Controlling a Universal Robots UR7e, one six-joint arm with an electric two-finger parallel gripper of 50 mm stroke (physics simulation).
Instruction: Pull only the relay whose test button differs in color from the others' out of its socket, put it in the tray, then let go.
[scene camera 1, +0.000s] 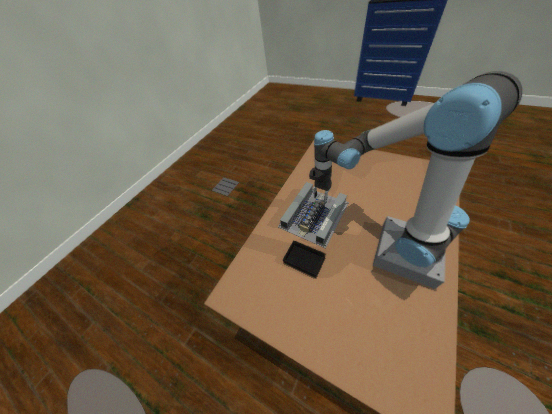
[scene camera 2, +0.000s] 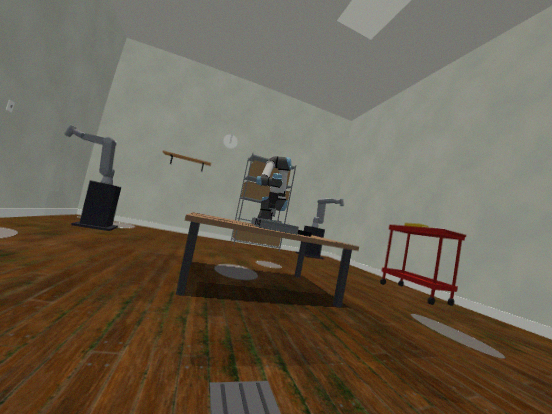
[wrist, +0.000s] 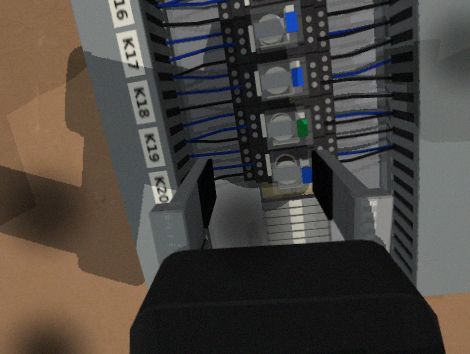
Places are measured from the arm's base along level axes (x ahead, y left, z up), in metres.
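Pixels of known places: gripper, fingertip midpoint: (scene camera 1: 320, 198) (scene camera 2: 272, 216) (wrist: 262, 175); arm's base, link origin: (scene camera 2: 264, 219).
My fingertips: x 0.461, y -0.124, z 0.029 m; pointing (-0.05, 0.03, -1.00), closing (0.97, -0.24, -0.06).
Observation:
Ahead of a thing's pixels: the offset from my fingertips to its top centre. "pt": to the spot under its first point.
The relay with the green test button {dx +0.020, dy +0.013, dz -0.033 m} (wrist: 283, 128) sits in its socket, second from the near end of the row in the wrist view. Another relay {dx +0.014, dy -0.016, dz -0.033 m} (wrist: 287, 172) at the near end has a blue button, as do the relays {dx +0.025, dy +0.042, dz -0.033 m} (wrist: 276, 80) {dx +0.030, dy +0.070, dz -0.033 m} (wrist: 270, 28) beyond. My gripper (wrist: 262, 175) (scene camera 1: 321, 197) is open and empty, above the panel's far part in scene camera 1. In the wrist view its fingertips appear below the green-button relay, and the right one overlaps the edge of the end relay. The black tray {pt dx -0.001, dy +0.299, dz -0.099 m} (scene camera 1: 304, 259) lies in front of the panel, empty.
Grey wiring ducts {dx +0.120, dy +0.014, dz -0.039 m} (scene camera 1: 296, 207) (wrist: 445, 200) stand along both sides of the relay row, with blue and black wires between. The left one carries labels K16 to K20. Terminal blocks {dx -0.005, dy -0.052, dz -0.056 m} (wrist: 280, 220) follow the end relay. The robot's base (scene camera 1: 410, 272) is at the table's right.

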